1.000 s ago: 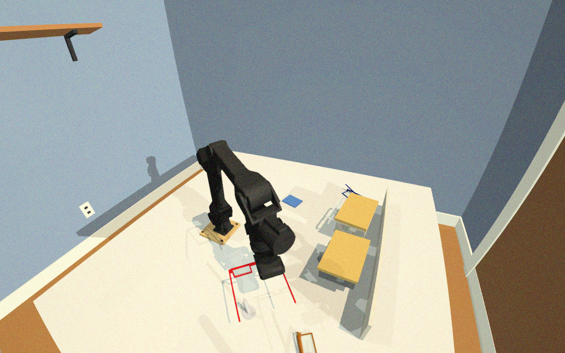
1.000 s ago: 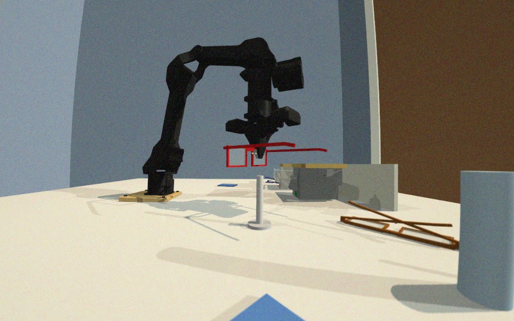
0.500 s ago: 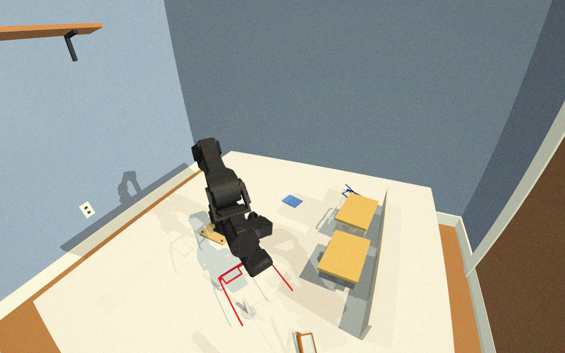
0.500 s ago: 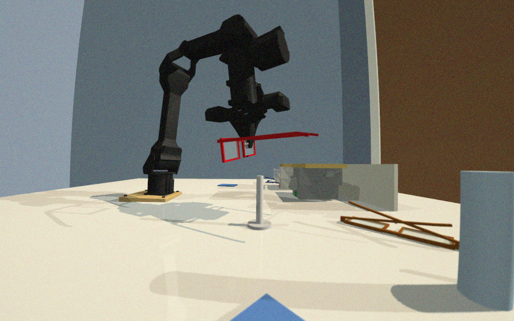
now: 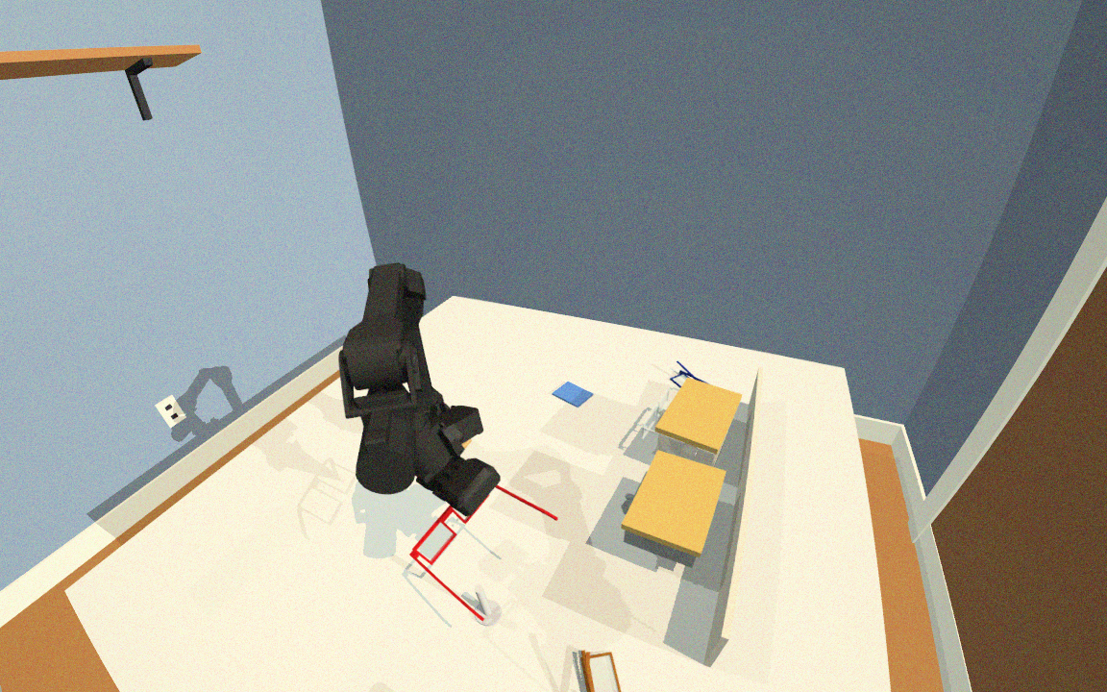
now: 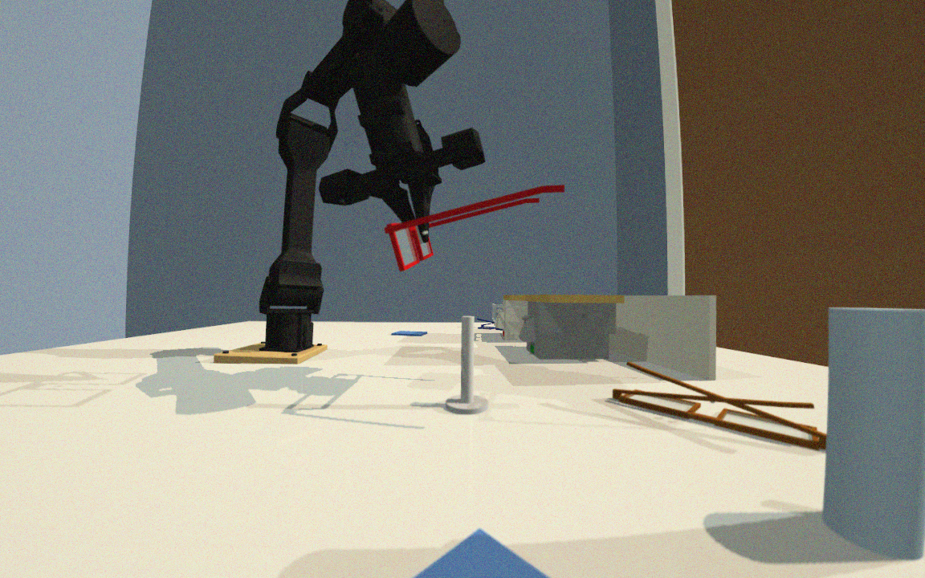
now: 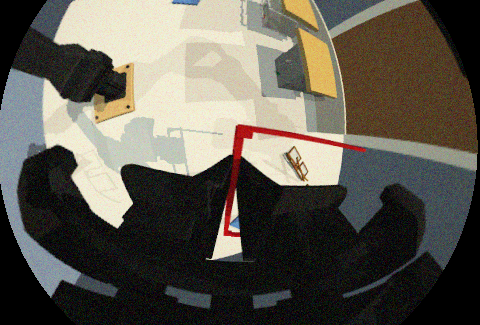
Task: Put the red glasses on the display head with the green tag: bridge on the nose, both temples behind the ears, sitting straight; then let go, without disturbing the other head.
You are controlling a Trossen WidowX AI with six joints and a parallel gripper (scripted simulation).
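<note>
Right now the display head is 22 cm ahead of my gripper tip, 18 cm to the left of it and 11 cm below it. Round my gripper tip: pale blue cylinder: 25 cm to the right, 21 cm ahead, 12 cm below; thin grey wall: 35 cm ahead, 29 cm to the left, 11 cm below; white stand post: 14 cm below, 7 cm to the right, 5 cm ahead.
</note>
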